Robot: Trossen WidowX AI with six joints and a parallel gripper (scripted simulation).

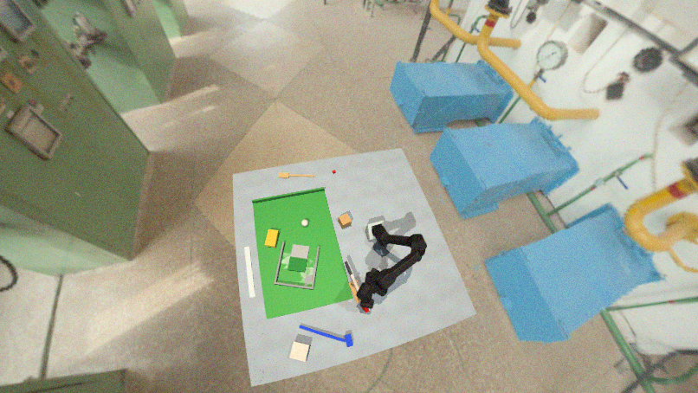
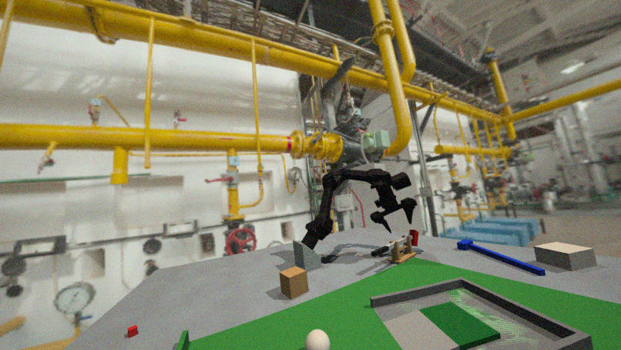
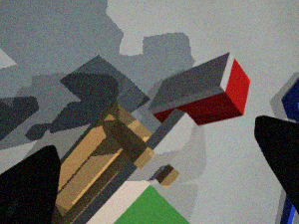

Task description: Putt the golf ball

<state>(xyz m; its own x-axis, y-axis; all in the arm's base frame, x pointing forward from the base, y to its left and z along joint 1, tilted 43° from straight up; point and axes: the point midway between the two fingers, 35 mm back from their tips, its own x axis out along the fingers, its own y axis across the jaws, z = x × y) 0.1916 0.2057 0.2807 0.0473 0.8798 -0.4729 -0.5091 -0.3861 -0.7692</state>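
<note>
Right now the stand is 30 mm ahead of my gripper tip, 50 mm to the right of it and 70 mm below it. Round my gripper tip: orange cube: 30 mm behind, 480 mm to the right, 70 mm below; white golf ball: 210 mm ahead, 530 mm to the right, 80 mm below; blue putter: 250 mm ahead, 120 mm to the left, 90 mm below.
</note>
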